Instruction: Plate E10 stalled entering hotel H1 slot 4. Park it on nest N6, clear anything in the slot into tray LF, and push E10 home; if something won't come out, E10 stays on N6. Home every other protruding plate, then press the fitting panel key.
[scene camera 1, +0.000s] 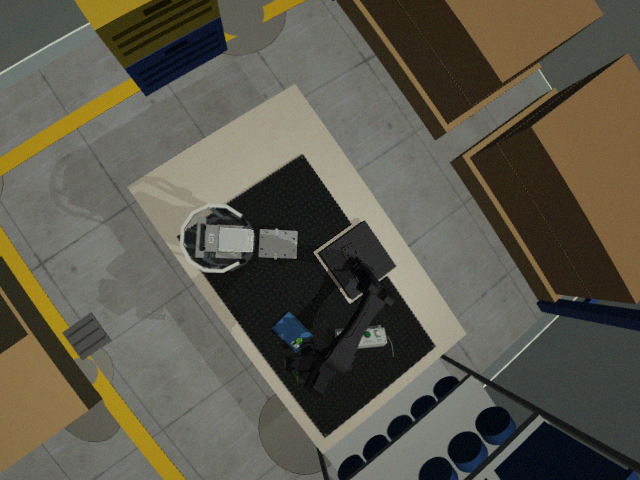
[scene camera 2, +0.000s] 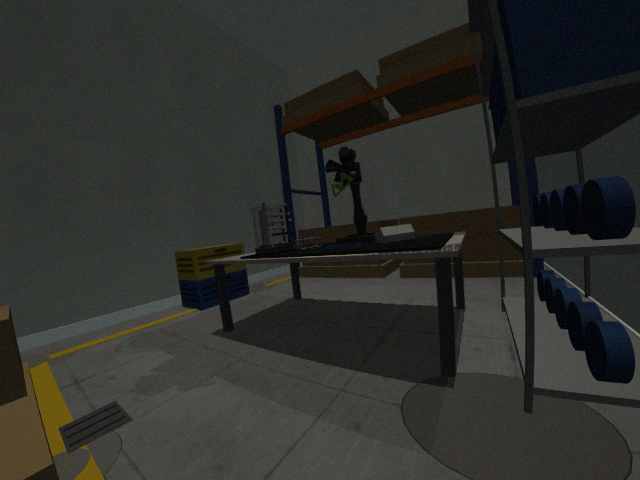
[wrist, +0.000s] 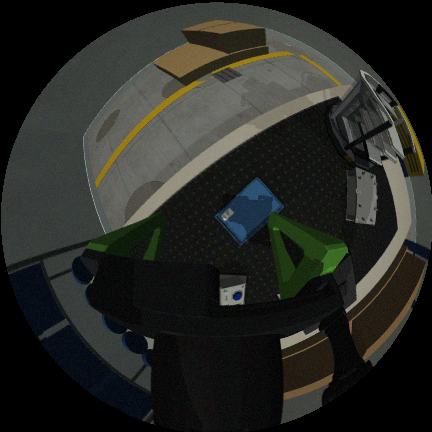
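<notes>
My gripper is open, its green fingers wide apart with nothing between them, high above the mat near the blue tray. The blue tray LF lies flat on the mat; no plate shows in it. Hotel H1 stands at the table's far end, with several pale plates at different levels; their labels and slot 4's inside cannot be made out. The silver pinned nest sits beside it, without a visible plate. The white key panel is partly hidden by the arm.
The arm stands on a dark square base at one long side of the black mat. The pale table edge surrounds the mat. A shelf unit with blue rolls stands past the table's near end.
</notes>
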